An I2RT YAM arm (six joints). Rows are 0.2 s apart.
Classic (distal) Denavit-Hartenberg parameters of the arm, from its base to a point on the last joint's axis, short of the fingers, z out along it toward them. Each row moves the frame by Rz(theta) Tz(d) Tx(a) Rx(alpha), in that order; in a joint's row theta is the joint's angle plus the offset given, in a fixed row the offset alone. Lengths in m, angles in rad.
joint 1: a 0.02  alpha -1.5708  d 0.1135  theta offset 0
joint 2: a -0.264  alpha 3.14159  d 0  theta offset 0
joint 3: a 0.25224  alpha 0  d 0  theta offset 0.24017
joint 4: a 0.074  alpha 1.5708  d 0  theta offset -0.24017
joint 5: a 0  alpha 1.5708  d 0  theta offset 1.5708
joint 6: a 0  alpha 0  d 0.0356  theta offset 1.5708
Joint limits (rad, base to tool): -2.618..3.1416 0..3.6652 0..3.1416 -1.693..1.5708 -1.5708..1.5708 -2.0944..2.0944
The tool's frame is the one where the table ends.
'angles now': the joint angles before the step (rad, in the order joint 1, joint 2, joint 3, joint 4, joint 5, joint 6). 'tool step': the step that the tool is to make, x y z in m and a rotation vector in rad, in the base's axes. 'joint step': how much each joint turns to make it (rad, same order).
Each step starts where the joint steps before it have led.
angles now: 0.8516, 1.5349, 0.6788, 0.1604, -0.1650, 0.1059
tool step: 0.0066, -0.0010, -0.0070, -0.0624, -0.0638, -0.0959
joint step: -0.0036, 0.0315, 0.0001, 0.0258, 0.1280, -0.0089
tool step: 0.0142, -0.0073, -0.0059, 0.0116, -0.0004, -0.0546
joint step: -0.0505, 0.0331, 0.0001, 0.0421, -0.0017, 0.0085
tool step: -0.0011, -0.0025, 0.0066, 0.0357, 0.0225, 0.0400
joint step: -0.0107, -0.0284, -0.0003, -0.0185, -0.0653, -0.0004
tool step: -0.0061, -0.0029, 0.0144, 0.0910, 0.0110, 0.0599
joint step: -0.0035, -0.0637, -0.0173, 0.0130, -0.0942, 0.0190
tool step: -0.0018, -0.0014, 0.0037, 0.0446, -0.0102, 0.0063
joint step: -0.0014, -0.0185, -0.0176, 0.0410, -0.0202, 0.0161
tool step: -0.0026, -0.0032, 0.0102, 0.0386, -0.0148, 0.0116
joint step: -0.0042, -0.0432, -0.0066, 0.0025, -0.0224, 0.0062
